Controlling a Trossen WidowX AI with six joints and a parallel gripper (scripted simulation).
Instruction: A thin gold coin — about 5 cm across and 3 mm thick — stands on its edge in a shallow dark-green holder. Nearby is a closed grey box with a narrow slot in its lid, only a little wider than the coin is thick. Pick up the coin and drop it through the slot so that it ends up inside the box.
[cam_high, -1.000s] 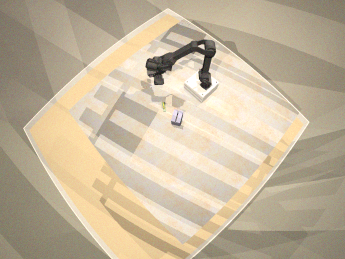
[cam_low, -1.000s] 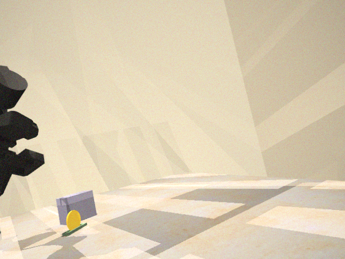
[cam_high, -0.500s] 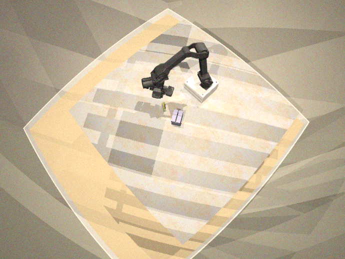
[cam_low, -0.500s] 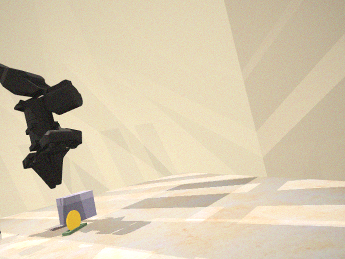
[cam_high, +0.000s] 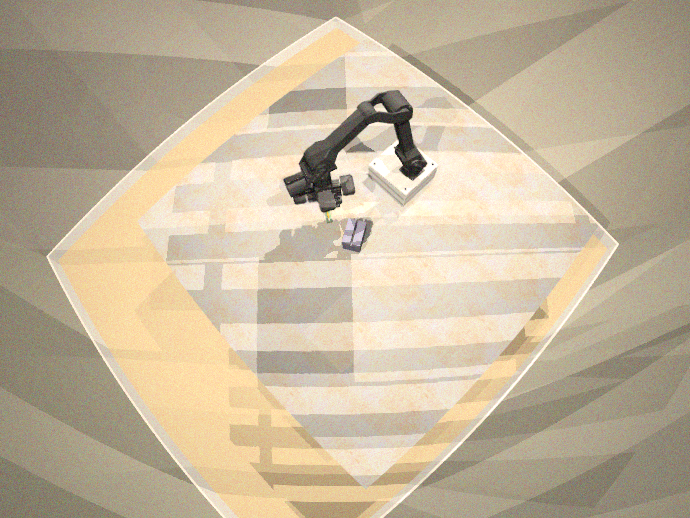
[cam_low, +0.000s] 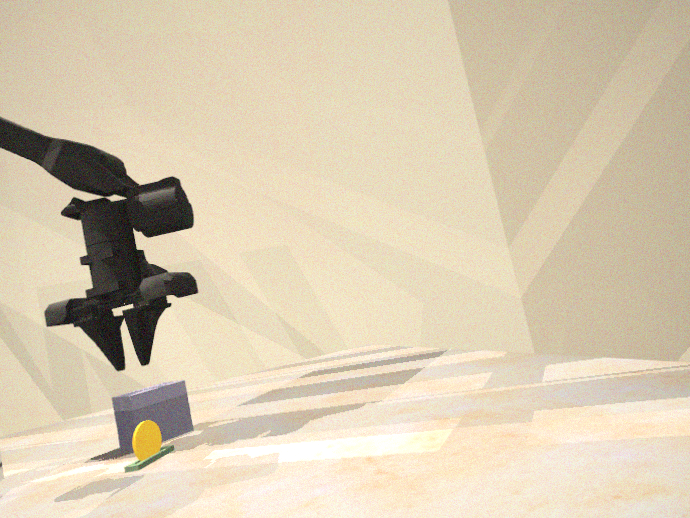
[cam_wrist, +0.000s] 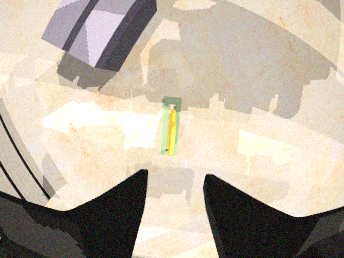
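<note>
My gripper tip is now 90 mm above the gold coin.
</note>
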